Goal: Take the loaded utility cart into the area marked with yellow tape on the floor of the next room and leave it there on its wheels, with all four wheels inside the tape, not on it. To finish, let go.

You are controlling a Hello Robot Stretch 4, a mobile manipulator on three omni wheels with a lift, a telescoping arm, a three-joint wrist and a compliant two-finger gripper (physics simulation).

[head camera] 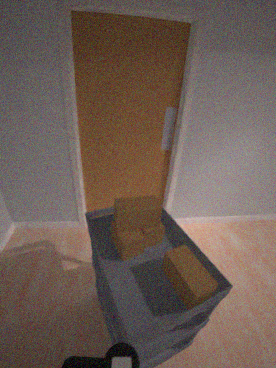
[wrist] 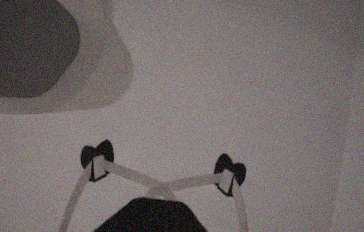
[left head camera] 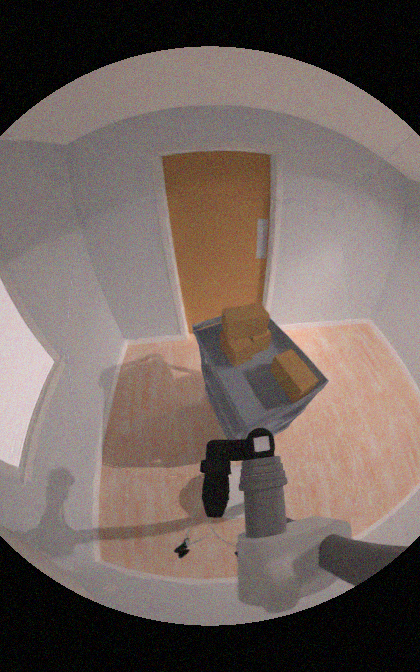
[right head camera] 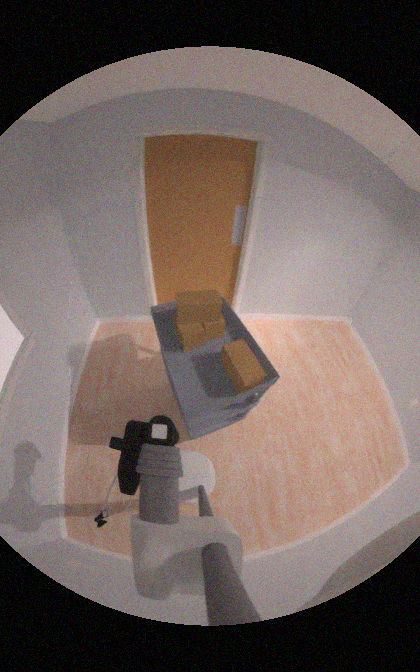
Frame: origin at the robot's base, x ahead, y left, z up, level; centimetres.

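Seen in the pictures: gripper, fingertip midpoint: (wrist: 164,160).
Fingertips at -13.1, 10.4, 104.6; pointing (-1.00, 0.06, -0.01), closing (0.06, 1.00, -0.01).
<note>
Offsets run from my fingertips to a thing's top centre, as dx, dy, dz.
The blue-grey utility cart (head camera: 120,287) (left head camera: 225,382) (right head camera: 182,382) stands upright and at a slant before the door. Cardboard boxes lie in its top tray: one upper box {+91.8, -17.1, -4.4} (head camera: 137,212) (left head camera: 245,321) (right head camera: 199,306) rests on others at the far end, and a long box {+65.3, -37.9, -16.2} (head camera: 190,277) (left head camera: 295,374) (right head camera: 242,366) lies at the near right. The cart's wheels are hidden. My gripper (left head camera: 210,550) (wrist: 164,160) is open and empty, pointing back, away from the cart and apart from it. In the right head view one fingertip shows left of the arm. The yellow tape does not show.
A brown door (head camera: 127,110) (left head camera: 220,225) (right head camera: 197,215) with a pale plate at its right edge is closed behind the cart. Walls (head camera: 232,130) flank it. A bright opening (left head camera: 20,380) is at the left. A white round shape (right head camera: 200,470) is near the cart's near end.
</note>
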